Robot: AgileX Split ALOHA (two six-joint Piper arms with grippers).
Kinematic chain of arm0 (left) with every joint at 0, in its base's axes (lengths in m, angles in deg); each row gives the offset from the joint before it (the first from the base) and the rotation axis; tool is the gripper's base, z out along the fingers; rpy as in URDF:
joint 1: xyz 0 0 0.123 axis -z
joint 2: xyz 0 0 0 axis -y
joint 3: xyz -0.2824 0 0.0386 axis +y
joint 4: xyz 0.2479 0 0.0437 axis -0.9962 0 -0.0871
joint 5: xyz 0 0 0 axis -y
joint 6: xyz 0.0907 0 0.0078 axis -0.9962 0 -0.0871
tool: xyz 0 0 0 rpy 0 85 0
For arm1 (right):
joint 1: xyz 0 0 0.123 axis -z
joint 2: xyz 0 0 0 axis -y
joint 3: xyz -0.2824 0 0.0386 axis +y
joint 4: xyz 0.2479 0 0.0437 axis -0.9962 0 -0.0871
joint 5: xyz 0 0 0 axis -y
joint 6: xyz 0.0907 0 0.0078 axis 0.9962 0 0.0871
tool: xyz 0 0 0 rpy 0 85 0
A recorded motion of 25 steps. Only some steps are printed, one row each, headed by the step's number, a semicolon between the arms.
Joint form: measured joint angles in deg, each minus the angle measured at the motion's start. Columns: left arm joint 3, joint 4, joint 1, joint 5, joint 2, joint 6; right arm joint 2, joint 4, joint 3, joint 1, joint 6, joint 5.
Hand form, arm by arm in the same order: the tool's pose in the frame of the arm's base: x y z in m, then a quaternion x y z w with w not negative. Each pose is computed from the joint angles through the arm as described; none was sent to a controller.
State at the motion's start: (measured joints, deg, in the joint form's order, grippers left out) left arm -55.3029 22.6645 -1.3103 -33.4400 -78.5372 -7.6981; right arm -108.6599 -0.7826 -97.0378 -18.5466 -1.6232 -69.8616
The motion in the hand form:
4: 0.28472 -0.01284 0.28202 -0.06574 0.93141 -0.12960 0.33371; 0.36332 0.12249 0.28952 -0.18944 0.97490 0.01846 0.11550
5: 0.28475 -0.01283 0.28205 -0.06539 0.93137 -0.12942 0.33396; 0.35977 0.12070 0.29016 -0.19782 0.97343 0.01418 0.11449
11: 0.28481 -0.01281 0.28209 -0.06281 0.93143 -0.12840 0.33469; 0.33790 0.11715 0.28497 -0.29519 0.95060 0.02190 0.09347
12: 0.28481 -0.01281 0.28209 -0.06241 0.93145 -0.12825 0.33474; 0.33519 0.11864 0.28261 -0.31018 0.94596 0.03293 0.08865
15: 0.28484 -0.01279 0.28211 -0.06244 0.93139 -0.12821 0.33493; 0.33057 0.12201 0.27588 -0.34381 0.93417 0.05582 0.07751
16: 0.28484 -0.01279 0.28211 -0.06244 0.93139 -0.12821 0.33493; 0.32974 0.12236 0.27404 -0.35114 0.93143 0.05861 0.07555
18: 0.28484 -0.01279 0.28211 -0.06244 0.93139 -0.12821 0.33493; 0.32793 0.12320 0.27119 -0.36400 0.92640 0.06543 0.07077
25: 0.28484 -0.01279 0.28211 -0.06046 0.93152 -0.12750 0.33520; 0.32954 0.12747 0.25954 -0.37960 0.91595 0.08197 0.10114
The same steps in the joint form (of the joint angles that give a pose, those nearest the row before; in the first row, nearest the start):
4: 0.00 0.00 0.00 0.04 0.00 -0.23; 3.57 0.40 3.66 0.00 -1.91 0.00
5: 0.00 0.00 0.00 0.06 0.00 -0.28; 4.36 0.78 4.63 0.00 -2.80 0.00
11: 0.00 0.00 0.00 0.11 0.00 -0.60; 8.09 -1.62 10.84 0.00 -14.95 0.00
12: 0.00 0.00 0.00 0.11 0.00 -0.65; 8.30 -3.15 11.64 0.00 -17.16 0.00
15: 0.00 0.00 0.00 0.13 0.00 -0.66; 8.35 -6.29 13.27 0.00 -22.18 0.00
16: 0.00 0.00 0.00 0.13 0.00 -0.66; 8.35 -6.70 13.69 0.00 -23.23 0.12
18: 0.00 0.00 0.00 0.13 0.00 -0.66; 8.35 -7.62 14.35 0.00 -25.12 0.06
25: 0.00 0.00 0.00 0.13 0.00 -0.90; 8.35 -10.53 17.36 0.00 -28.92 6.10

